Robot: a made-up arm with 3 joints. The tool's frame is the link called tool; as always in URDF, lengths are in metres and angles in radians. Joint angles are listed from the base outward. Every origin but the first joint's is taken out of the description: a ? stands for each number. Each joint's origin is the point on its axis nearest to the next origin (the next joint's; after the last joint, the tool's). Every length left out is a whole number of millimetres.
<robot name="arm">
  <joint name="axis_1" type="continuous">
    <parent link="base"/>
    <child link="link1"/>
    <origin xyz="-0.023 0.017 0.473" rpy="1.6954 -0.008 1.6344"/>
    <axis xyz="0 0 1"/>
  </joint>
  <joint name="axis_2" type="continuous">
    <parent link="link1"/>
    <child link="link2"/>
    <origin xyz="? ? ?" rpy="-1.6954 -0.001 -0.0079"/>
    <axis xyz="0 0 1"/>
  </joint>
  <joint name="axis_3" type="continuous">
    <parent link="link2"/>
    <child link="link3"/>
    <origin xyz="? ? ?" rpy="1.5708 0 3.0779"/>
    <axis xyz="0 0 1"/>
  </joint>
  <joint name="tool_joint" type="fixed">
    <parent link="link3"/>
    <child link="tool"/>
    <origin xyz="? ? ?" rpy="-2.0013 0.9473 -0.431"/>
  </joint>
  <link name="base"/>
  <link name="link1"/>
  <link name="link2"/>
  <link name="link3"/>
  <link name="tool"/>
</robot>
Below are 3 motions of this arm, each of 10 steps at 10 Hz.
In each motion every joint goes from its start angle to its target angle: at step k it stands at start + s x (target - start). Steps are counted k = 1, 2, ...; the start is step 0. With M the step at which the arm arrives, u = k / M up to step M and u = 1 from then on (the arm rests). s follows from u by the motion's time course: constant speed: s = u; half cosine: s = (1 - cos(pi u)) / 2; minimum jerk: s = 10 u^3 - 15 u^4 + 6 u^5.
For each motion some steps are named. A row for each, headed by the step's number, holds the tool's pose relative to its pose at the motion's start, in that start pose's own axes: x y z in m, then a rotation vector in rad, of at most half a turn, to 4 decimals.
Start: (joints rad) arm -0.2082 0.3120 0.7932
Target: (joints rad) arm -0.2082 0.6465 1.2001
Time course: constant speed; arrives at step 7
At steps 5, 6, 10:
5: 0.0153 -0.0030 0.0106 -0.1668 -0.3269 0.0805
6: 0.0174 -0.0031 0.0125 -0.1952 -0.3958 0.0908
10: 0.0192 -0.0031 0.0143 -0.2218 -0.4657 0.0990

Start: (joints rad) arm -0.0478 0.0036 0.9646
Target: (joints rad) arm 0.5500 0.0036 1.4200
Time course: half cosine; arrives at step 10
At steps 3, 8, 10:
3: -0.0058 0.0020 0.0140 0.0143 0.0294 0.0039
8: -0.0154 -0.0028 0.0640 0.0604 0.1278 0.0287
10: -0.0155 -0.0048 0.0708 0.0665 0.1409 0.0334

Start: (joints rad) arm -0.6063 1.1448 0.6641
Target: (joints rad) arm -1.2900 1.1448 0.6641
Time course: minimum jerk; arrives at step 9
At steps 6, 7, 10:
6: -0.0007 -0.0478 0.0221 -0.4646 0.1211 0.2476
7: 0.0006 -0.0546 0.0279 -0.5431 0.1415 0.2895
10: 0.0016 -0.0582 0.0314 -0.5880 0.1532 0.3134

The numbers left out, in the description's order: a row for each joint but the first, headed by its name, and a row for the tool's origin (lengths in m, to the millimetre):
axis_2: 0.049 -0.122 0
axis_3: -0.004 0.098 0
tool: 0.078 0.002 0

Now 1 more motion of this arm.
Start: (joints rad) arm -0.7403 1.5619 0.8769
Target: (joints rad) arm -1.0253 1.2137 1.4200
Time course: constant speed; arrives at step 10
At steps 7, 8, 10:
7: -0.0300 -0.0006 0.0475 -0.5060 0.0171 -0.0586
8: -0.0333 0.0011 0.0542 -0.5817 0.0157 -0.0592
10: -0.0391 0.0060 0.0672 -0.7350 0.0098 -0.0546

